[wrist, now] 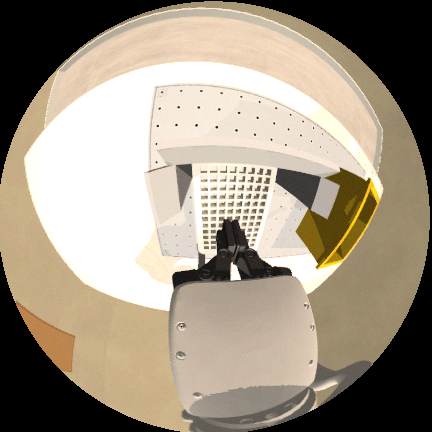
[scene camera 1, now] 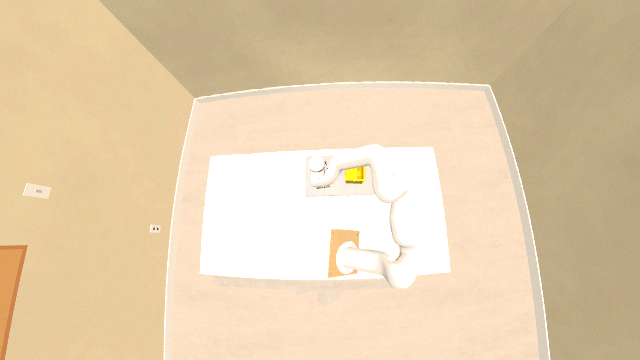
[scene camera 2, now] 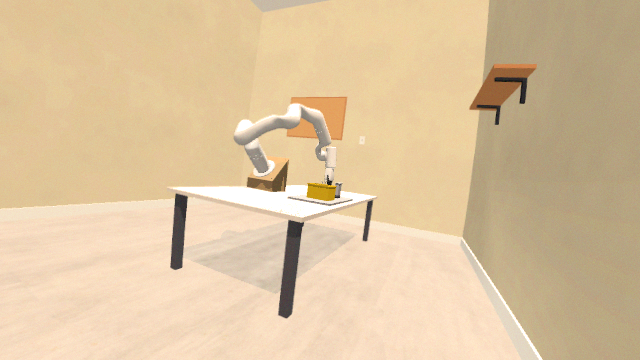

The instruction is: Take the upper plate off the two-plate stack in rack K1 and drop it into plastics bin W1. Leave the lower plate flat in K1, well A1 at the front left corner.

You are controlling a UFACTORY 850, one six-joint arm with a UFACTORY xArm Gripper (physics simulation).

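Note:
My gripper [scene camera 2: 329, 181] [wrist: 228, 228] is shut and empty, pointing down. In the wrist view its black fingertips overlap the near part of a white plate [wrist: 235, 192] with a grid of square wells. The gap between fingertips and plate is hard to judge. The plate sits level between the light grey walls of the rack K1 [wrist: 250, 154]. A lower plate cannot be made out under it. The arm covers the rack in scene camera 1. The yellow bin W1 [scene camera 1: 355, 175] [scene camera 2: 321, 192] [wrist: 312, 240] stands to the right of the rack in the wrist view; no plate can be made out in it.
Rack and bin stand on a light grey board with holes [scene camera 1: 340, 192] [wrist: 197, 117] on the white table [scene camera 1: 260, 215] [scene camera 2: 240, 196] [wrist: 95, 175]. In scene camera 2 a small grey upright part [scene camera 2: 339, 189] shows behind the bin. The arm's base is on a wooden block [scene camera 1: 345, 237] [scene camera 2: 280, 172].

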